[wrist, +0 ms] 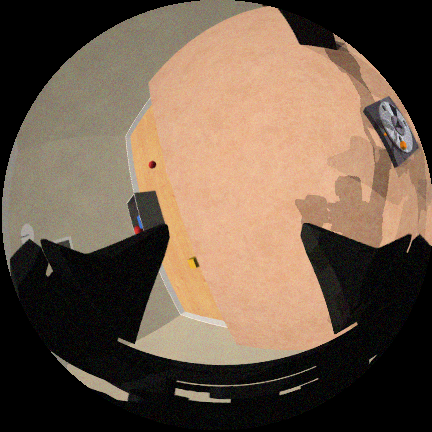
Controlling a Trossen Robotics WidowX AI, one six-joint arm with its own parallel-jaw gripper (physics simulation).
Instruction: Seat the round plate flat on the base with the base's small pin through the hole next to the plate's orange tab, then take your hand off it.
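Places are measured from the arm's base along level axes (x ahead, y down, z left), in metres.
Pixels of known places: gripper, fingertip midpoint: (237, 230).
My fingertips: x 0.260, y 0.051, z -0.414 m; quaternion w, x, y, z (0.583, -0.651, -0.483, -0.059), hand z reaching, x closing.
Observation:
Behind a point stands the place of what it marks.
The round grey plate (403, 123) lies on the dark square base (393, 154) @[x 0.321, y 0.251, z -0.164 m] at the right edge of the wrist view. The plate's orange tab (403, 145) is at its lower side, and a small orange spot shows on the base at the plate's left. The pin and the hole beside the tab are too small to make out, and I cannot tell if the plate is fully flat. My gripper (237, 230) @[x 0.260, y 0.052, z -0.414 m] is wide open with nothing between its fingers, well away from the plate and base, which lie up and to the right of it.
The peach table top (240, 150) @[x 0.111, y 0.274, z -0.439 m] carries arm shadows near the base. Past its left edge are a wooden floor (187, 285), a small red ball (152, 164), a dark box (151, 207) and a yellow block (193, 262). A black object (310, 30) stands at the top edge.

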